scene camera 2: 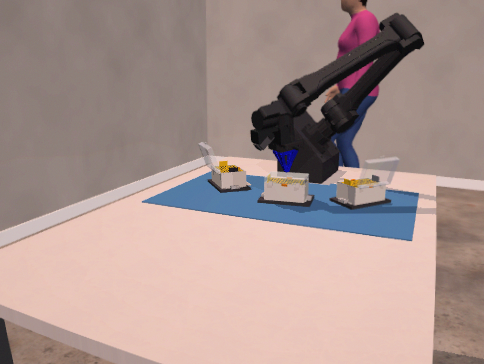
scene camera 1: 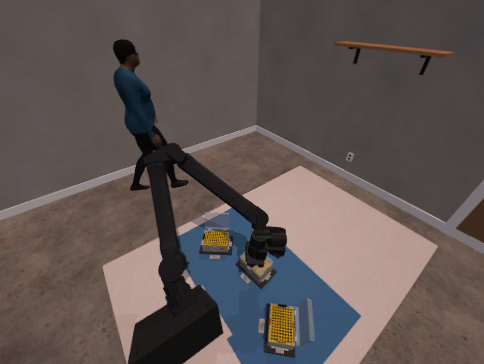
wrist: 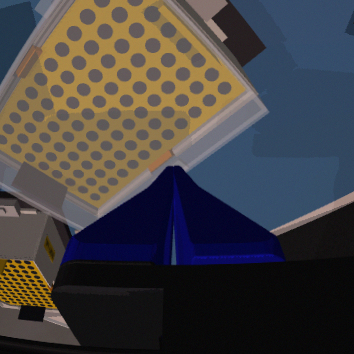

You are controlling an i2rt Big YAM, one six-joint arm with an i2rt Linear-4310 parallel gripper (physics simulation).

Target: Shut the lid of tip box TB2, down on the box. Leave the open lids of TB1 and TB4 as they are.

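Places are measured from the arm's base along level axes (x back, y right, z up), in centimetres.
Pixels of known places: gripper, between the fingertips: (scene camera 2: 286, 172) (scene camera 1: 251, 266) (wrist: 173, 176); arm's base, origin of its link: (scene camera 2: 313, 139) (scene camera 1: 183, 303).
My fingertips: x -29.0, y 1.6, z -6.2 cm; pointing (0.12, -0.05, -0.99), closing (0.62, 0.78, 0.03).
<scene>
Ahead of a thing's pixels: the offset from my fingertips to its top centre. "spot": to the spot under its first point. Level surfaces: height alone.
The middle tip box @[dz -0.1, dx -2.7, dy -1.1 cm] (scene camera 1: 265, 273) (scene camera 2: 286, 193) (wrist: 115, 75), taken as TB2 though its label is not legible, has its clear lid @[spot: dz -0.1, dx -4.3, dy -4.2 cm] (scene camera 2: 296, 176) (wrist: 222, 131) down over the yellow rack. Whether it is fully seated is not clear. My gripper (scene camera 2: 286, 170) (wrist: 173, 176) is shut and empty, its blue tips above or at the lid's edge. Two other boxes have open, raised lids: one box @[dz -1.2, dx +3.6, dy -21.8 cm] (scene camera 1: 216, 241) (scene camera 2: 367, 195) is at the upper left in scene camera 1, the other (scene camera 1: 281, 325) (scene camera 2: 229, 180) is at the bottom. Which is TB1 or TB4 cannot be told.
The boxes stand on dark bases on a blue mat @[dz -7.8 cm] (scene camera 1: 325, 300) (scene camera 2: 370, 223). Part of a neighbouring box @[dz -0.3, dx +2.8, dy -22.7 cm] (wrist: 25, 280) shows at lower left in the wrist view. The pale table @[dz -8.1 cm] (scene camera 1: 365, 235) (scene camera 2: 200, 280) lies around the mat. A person (scene camera 1: 135, 100) (scene camera 2: 362, 45) stands behind the arm.
</scene>
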